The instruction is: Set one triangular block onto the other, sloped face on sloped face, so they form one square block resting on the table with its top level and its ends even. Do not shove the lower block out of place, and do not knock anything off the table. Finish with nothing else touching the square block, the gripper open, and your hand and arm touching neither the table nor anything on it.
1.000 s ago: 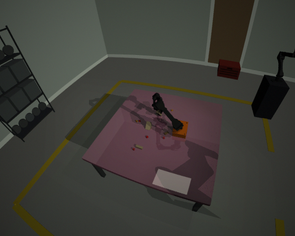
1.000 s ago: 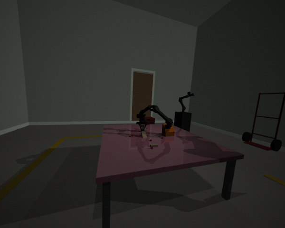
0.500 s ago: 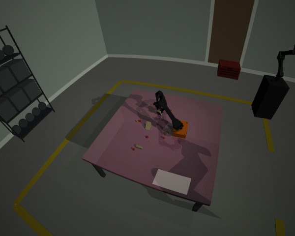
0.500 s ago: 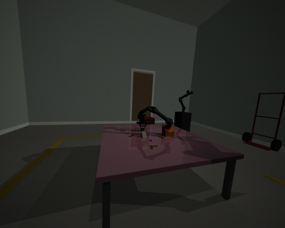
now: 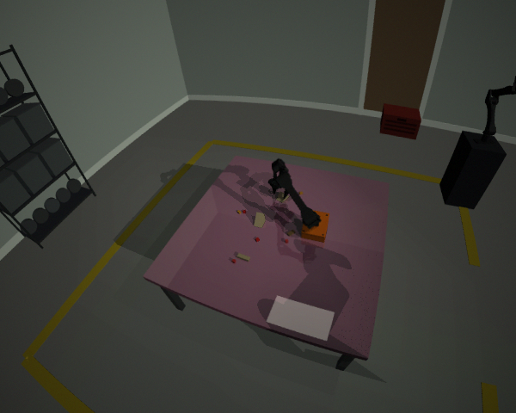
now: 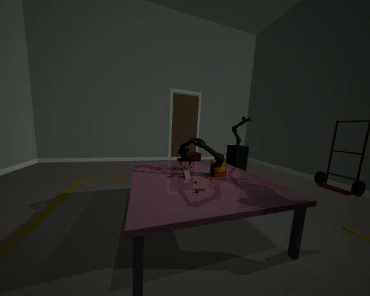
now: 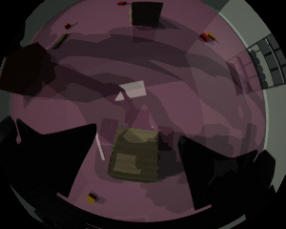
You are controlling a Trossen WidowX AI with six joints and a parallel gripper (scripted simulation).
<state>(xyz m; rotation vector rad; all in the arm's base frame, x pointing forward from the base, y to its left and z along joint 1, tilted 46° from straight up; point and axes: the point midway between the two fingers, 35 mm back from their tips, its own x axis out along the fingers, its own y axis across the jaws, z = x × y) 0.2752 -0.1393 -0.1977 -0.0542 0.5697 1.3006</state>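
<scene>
Right now my gripper tip is 30 mm to the left of the tan triangular block and 10 mm past it. Also, from my gripper tip: tan bar (510 mm to the left, 70 mm ahead, 30 mm below).
</scene>
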